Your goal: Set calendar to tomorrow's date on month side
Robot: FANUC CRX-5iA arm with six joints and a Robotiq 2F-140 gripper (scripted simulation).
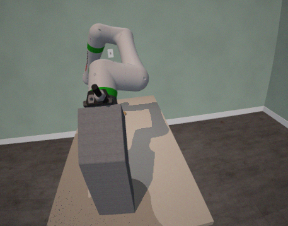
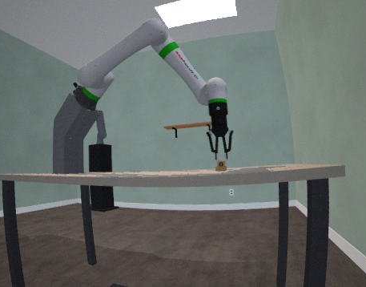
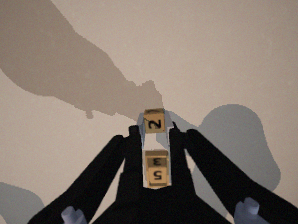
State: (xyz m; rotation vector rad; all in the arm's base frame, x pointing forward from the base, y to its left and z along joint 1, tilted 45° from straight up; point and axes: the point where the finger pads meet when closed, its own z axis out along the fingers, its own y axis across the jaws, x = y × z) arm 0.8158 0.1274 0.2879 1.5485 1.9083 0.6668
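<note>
Now: hand 20 mm short of the wooden tray, 110 mm to the left of it and 40 mm above it.
</note>
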